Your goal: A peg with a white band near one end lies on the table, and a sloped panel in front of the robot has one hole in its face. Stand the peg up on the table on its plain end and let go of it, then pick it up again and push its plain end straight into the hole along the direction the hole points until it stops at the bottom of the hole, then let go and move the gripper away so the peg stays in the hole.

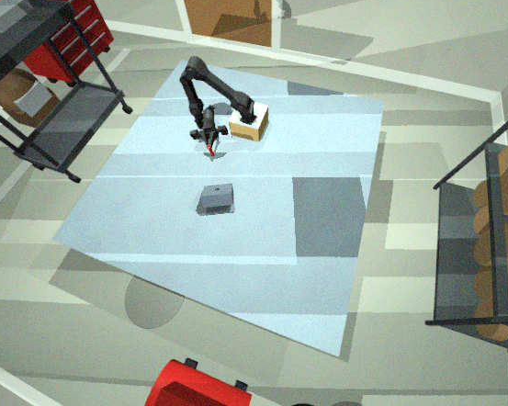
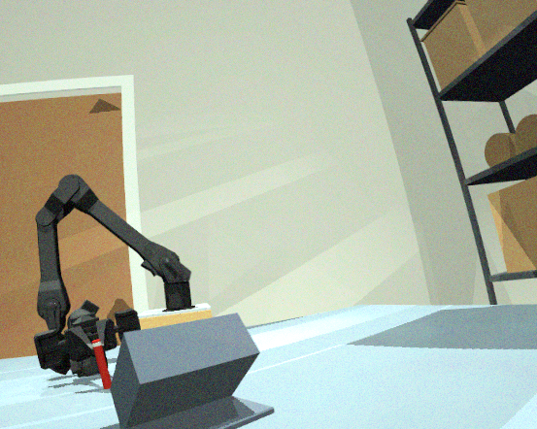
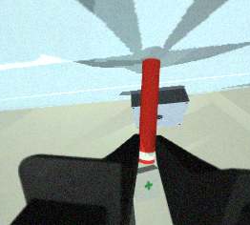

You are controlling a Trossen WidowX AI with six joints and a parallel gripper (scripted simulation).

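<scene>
Now: the red peg 1 cm below my gripper tip. The rest, counted from my gripper tip: grey sloped panel (19 cm ahead, 17 cm to the left, 1 cm below).
</scene>
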